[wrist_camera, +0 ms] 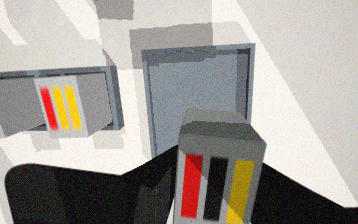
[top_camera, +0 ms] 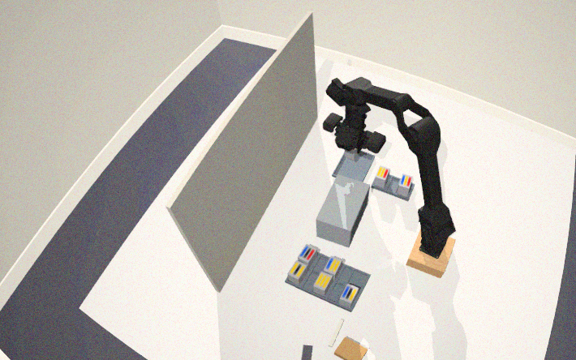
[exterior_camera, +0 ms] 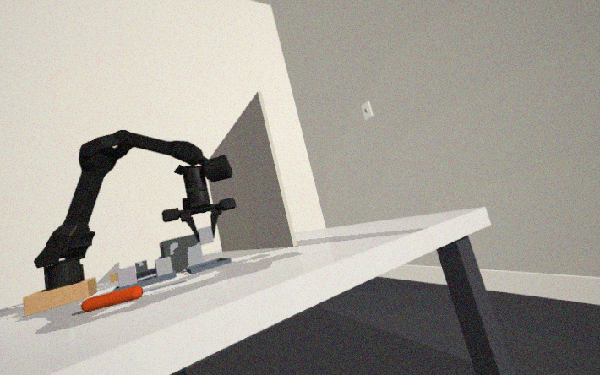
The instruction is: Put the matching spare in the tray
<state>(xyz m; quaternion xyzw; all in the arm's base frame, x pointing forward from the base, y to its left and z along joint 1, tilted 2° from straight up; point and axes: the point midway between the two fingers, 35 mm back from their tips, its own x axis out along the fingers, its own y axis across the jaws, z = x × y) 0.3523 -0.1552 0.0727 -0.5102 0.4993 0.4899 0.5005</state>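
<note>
Now: gripper tip 7 cm above the blue-grey tray and 1 cm past it. The rest, counted from my gripper tip: grey spare: 2 cm above; grey mounted unit: 20 cm to the left, 8 cm behind, 2 cm below; small rack: 15 cm behind, 6 cm below, 1 cm to the left.
</note>
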